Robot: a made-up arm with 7 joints. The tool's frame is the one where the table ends. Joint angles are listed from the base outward.
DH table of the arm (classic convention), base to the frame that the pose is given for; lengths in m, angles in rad. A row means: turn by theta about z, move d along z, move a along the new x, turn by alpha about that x. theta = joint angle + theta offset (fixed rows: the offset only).
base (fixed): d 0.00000  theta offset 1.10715  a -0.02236  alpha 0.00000
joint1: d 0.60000  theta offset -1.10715  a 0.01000  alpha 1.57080
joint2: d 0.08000  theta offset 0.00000  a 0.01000  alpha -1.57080
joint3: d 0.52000  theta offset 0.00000  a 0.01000  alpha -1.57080
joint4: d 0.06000  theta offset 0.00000  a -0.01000  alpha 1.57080
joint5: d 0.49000  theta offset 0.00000  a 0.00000  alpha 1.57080
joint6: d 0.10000  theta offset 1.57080  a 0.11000  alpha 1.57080
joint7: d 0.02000  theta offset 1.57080  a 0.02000  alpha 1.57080
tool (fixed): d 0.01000  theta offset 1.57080  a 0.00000  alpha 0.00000
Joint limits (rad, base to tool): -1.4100..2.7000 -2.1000..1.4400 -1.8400..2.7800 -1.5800..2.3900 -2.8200..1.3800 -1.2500..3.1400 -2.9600..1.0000
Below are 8 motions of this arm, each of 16 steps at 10 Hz.
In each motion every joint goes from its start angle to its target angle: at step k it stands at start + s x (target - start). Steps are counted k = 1, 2, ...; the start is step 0. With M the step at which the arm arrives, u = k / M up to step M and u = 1 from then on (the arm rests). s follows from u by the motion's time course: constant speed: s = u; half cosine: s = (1 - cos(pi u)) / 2; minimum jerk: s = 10 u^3 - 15 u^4 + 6 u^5.
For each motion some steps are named. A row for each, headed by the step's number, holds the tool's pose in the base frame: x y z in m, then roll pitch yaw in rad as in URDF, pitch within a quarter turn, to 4 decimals.
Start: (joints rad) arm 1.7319 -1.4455 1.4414 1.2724 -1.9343 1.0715 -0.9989
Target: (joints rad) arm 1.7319 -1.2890 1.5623 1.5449 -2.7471 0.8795 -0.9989
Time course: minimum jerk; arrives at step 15
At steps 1, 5, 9, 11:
1: -0.5996 0.6356 0.8088 -1.6072 0.5101 2.7116
5: -0.6084 0.5739 0.8408 -1.8132 0.4568 2.6640
9: -0.6093 0.4292 0.8908 -2.2376 0.2570 2.5914
11: -0.6025 0.3704 0.9021 -2.3923 0.1472 2.5840

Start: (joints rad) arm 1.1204 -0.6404 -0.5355 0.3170 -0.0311 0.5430 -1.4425
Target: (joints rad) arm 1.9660 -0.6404 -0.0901 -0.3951 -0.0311 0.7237 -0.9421
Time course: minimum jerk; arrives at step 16
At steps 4, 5, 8, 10, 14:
4: 0.3974 0.6244 1.4597 -1.7079 0.2446 0.7028
5: 0.3322 0.6338 1.4801 -1.6454 0.1886 0.8189
8: 0.0939 0.5909 1.5533 -1.3945 -0.0595 1.2751
10: -0.0173 0.5058 1.5894 -1.2235 -0.2449 1.5684
14: -0.0751 0.3904 1.6109 -1.0239 -0.4671 1.8775

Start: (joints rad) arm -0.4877 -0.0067 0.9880 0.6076 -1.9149 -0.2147 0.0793
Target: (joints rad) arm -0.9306 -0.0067 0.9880 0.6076 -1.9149 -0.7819 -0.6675
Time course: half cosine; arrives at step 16
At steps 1, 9, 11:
1: 0.1591 0.0614 1.6923 -0.5009 -0.0050 -1.4807
9: 0.1692 -0.0249 1.6849 -0.9651 0.2738 -1.9265
11: 0.1645 -0.0507 1.6794 -1.1188 0.3577 -2.0678

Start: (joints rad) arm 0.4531 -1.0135 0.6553 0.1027 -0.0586 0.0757 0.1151
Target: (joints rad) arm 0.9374 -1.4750 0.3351 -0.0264 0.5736 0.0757 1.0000
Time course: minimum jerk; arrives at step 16
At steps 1, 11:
1: 0.9447 0.3478 1.1097 0.8648 0.7978 1.3906
11: 0.8011 0.7589 0.7151 2.1114 0.6835 2.1682

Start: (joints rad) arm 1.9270 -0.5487 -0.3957 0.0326 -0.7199 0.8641 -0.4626
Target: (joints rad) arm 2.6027 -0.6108 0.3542 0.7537 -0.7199 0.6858 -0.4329
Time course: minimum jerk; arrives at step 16
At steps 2, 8, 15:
2: -0.1877 0.4709 1.5933 -1.0474 -0.4763 1.2058
8: -0.4286 0.5740 1.4757 -1.0349 0.0447 1.7559
15: -0.7754 0.3836 1.2849 -1.0235 0.5341 2.3875

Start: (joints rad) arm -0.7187 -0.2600 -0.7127 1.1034 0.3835 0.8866 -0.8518
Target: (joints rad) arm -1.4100 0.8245 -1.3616 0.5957 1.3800 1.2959 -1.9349
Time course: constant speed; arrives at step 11
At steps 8, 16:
8: -0.5898 0.1737 1.4383 -0.2063 -0.9201 -2.4166
16: -0.5544 0.5703 1.2515 0.5043 -0.9298 2.7680

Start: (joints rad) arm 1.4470 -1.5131 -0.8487 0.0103 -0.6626 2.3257 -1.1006
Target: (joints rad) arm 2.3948 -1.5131 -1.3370 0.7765 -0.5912 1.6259 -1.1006
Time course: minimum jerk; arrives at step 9
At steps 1, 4, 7, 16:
1: 0.0382 0.9241 0.6996 -2.6614 -0.0708 2.1912
4: -0.2234 0.9672 0.6081 -2.7243 0.1409 2.0306
7: -0.5186 0.9070 0.5437 -3.0086 0.1696 1.7320
16: -0.5540 0.8897 0.5435 -3.0474 0.1417 1.6894

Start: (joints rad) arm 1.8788 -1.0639 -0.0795 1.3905 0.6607 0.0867 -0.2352
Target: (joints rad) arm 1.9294 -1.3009 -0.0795 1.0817 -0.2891 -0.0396 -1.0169
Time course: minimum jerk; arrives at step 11
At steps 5, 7, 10, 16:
5: -0.1297 0.8630 0.3034 2.4421 0.7445 -1.5690
7: -0.1590 0.9054 0.2926 2.4670 0.7263 -1.1231
10: -0.1860 0.9315 0.2842 2.4706 0.6551 -0.8095
16: -0.1868 0.9321 0.2839 2.4703 0.6527 -0.8019

